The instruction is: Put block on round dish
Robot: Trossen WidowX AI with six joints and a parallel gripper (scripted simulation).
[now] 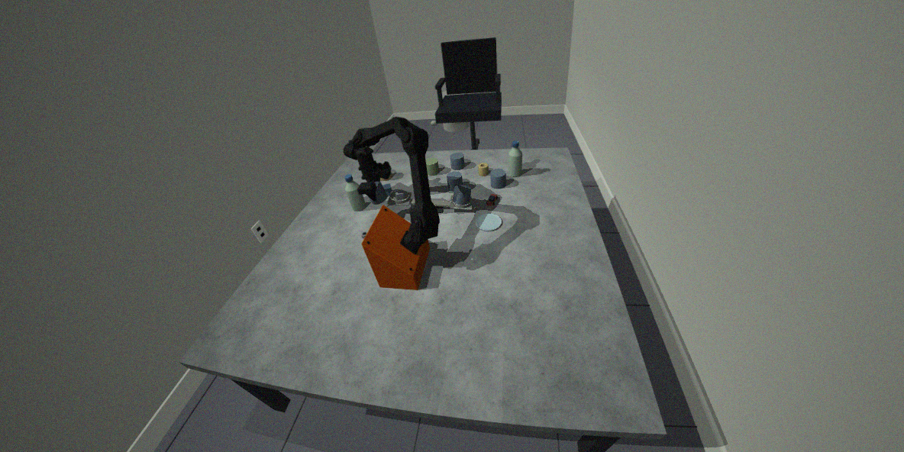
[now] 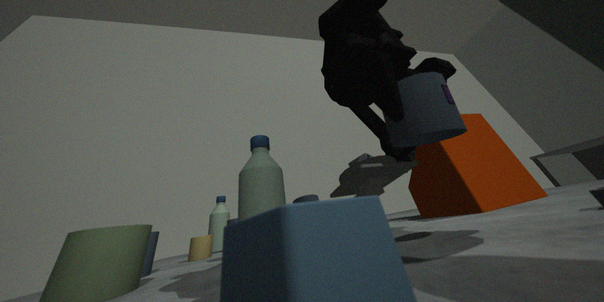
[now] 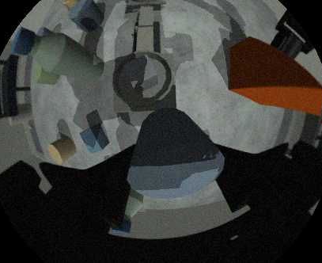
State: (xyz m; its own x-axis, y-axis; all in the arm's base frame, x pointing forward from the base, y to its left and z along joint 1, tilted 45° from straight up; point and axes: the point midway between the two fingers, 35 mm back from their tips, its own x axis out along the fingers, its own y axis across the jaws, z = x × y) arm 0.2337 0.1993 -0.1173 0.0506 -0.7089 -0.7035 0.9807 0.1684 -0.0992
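Now: the grey block 80 mm to the right of my gripper tip, 40 mm ahead of it and 30 mm below it. The rest, counted from my gripper tip: tan cylinder (310 mm ahead, 100 mm to the left, 80 mm below); pale round dish (450 mm to the right, 110 mm below); blue cube (170 mm ahead, 90 mm below, 60 mm to the left).
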